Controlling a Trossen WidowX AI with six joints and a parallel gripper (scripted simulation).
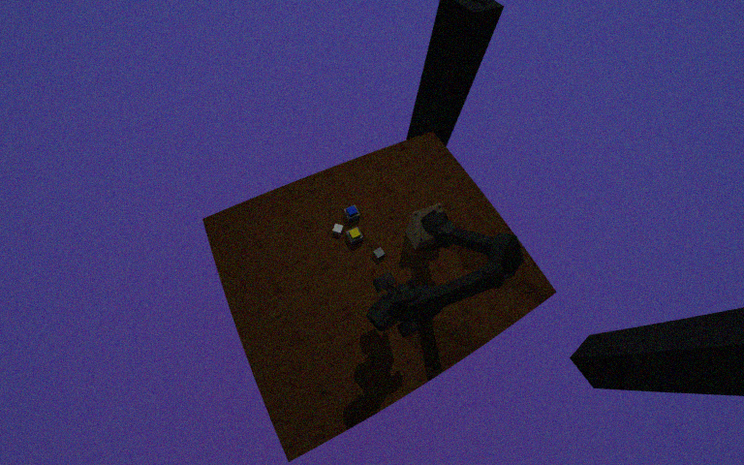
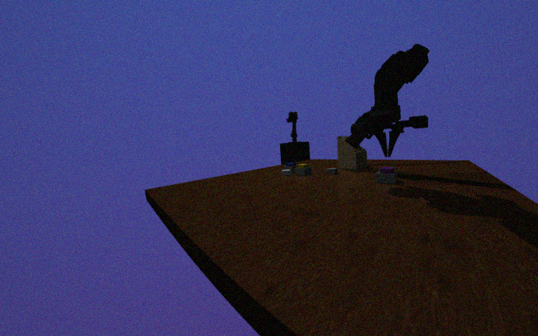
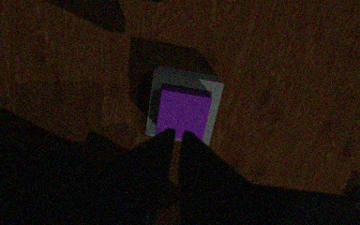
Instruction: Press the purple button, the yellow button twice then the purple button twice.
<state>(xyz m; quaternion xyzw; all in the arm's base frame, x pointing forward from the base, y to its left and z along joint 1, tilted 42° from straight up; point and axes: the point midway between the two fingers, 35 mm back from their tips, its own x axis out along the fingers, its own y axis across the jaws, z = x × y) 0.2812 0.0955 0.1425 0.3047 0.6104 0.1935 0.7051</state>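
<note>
Now: gripper tip 4 cm above the purple button. Round my gripper tip: yellow button: 5 cm behind, 30 cm to the right, 4 cm below; then grey block: 2 cm behind, 36 cm to the right, 6 cm below; then blue button: 10 cm behind, 39 cm to the right, 4 cm below.
</note>
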